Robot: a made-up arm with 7 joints.
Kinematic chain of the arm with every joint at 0, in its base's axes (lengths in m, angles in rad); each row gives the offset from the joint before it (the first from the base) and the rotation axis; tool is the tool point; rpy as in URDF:
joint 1: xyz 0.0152 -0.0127 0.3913 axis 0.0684 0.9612 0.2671
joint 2: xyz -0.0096 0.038 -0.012 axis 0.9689 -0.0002 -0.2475
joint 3: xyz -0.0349 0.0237 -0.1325 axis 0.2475 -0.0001 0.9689
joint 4: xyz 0.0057 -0.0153 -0.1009 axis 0.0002 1 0
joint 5: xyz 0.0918 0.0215 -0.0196 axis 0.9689 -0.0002 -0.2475
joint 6: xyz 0.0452 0.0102 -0.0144 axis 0.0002 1 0
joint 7: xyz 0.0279 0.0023 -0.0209 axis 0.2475 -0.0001 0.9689
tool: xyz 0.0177 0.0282 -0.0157 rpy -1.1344 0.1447 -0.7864
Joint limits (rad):
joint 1: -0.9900..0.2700
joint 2: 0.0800..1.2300
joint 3: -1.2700..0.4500
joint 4: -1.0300..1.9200
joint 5: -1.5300..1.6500
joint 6: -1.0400..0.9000
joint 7: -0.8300..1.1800
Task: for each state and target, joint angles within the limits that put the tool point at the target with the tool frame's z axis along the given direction. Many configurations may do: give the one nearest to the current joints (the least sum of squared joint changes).
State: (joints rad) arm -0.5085 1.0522 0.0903 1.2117 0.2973 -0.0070 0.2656
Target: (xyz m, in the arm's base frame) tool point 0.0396 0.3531 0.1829 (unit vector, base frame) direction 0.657 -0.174 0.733
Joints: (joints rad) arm 0.1947 0.8026 0.1785 0.7558 0.4365 -0.1155 1.0153
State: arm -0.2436 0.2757 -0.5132 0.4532 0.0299 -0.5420 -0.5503
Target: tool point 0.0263 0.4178 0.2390 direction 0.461 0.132 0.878
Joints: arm 0.2454 0.9349 0.4500 0.9738 -0.3280 -1.0400 -0.0815
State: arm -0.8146 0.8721 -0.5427 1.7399 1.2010 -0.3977 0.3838
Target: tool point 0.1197 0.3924 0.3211 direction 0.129 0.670 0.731
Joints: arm -0.9837 1.2139 0.1204 1.9200 0.1693 0.4602 0.7167
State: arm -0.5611 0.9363 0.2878 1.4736 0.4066 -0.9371 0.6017
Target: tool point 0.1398 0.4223 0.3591 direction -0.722 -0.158 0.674
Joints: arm -0.5139 1.2174 0.4500 1.2063 -0.1976 -1.0400 0.8824
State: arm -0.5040 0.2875 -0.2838 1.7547 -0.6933 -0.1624 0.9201
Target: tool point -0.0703 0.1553 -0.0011 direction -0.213 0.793 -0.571
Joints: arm -0.1771 0.2356 -0.0829 1.7299 -0.6685 0.4327 -0.0617
